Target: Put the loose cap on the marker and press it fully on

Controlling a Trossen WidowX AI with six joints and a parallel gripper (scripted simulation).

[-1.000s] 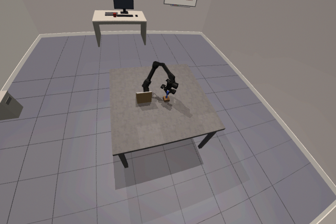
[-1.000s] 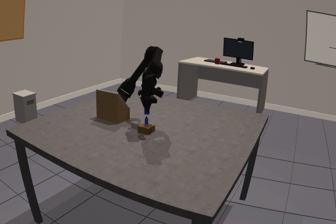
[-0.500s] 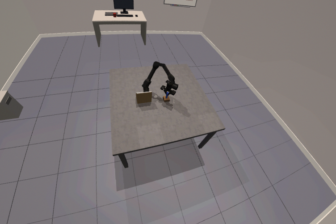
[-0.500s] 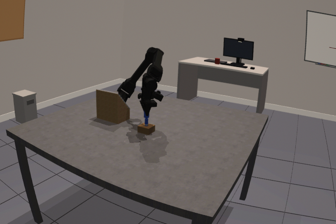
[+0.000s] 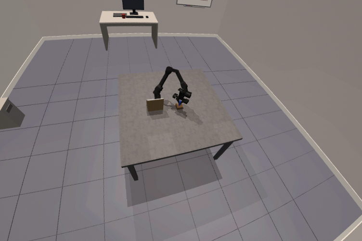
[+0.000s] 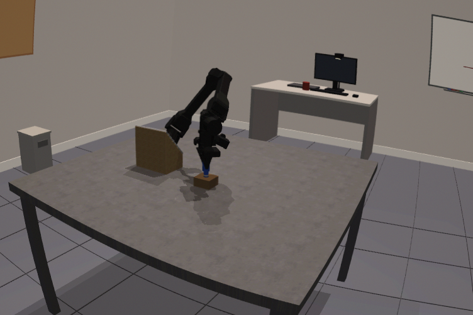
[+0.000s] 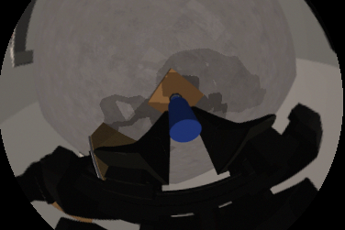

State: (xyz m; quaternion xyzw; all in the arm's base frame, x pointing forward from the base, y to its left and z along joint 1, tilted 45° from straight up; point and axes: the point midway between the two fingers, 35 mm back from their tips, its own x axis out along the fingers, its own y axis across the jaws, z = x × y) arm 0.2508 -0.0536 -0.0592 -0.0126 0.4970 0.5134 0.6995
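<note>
My gripper tip is now 60 mm above the wooden holder block. Also, from my gripper tip: marker cap: 10 mm above.
</note>
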